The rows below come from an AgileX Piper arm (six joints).
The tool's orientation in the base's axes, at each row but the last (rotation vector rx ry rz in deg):
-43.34 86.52 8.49
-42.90 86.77 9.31
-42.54 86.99 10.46
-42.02 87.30 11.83
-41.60 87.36 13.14
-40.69 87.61 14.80
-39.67 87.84 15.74
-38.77 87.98 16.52
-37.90 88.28 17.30
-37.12 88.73 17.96
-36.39 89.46 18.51
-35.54 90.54 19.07
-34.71 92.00 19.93
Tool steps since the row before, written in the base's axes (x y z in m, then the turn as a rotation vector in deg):
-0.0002 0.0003 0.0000 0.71 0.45 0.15
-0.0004 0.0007 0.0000 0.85 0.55 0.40
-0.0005 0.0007 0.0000 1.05 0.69 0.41
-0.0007 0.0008 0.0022 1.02 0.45 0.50
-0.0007 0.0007 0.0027 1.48 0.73 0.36
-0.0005 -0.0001 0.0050 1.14 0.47 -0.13
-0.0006 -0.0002 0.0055 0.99 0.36 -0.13
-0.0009 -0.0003 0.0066 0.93 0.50 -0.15
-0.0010 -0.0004 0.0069 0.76 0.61 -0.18
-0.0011 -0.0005 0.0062 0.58 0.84 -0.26
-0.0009 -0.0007 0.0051 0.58 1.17 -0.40
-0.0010 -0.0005 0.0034 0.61 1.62 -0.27
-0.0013 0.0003 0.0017 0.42 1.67 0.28
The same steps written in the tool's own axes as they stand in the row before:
-0.0001 0.0003 0.0000 -0.23 -0.09 0.82
-0.0003 0.0008 0.0000 -0.49 -0.17 0.96
-0.0003 0.0008 0.0000 -0.52 -0.17 1.20
-0.0024 0.0003 -0.0004 -0.54 -0.37 1.03
-0.0028 0.0002 -0.0005 -0.45 -0.37 1.58
-0.0048 -0.0011 -0.0010 0.07 -0.25 1.21
-0.0053 -0.0011 -0.0012 0.09 -0.25 1.03
-0.0064 -0.0012 -0.0016 0.07 -0.11 1.06
-0.0067 -0.0011 -0.0017 0.07 0.09 0.98
-0.0060 -0.0009 -0.0018 0.09 0.39 0.98
-0.0049 -0.0009 -0.0017 0.17 0.68 1.18
-0.0032 -0.0003 -0.0015 -0.05 1.00 1.44
-0.0017 0.0008 -0.0011 -0.59 1.08 1.23

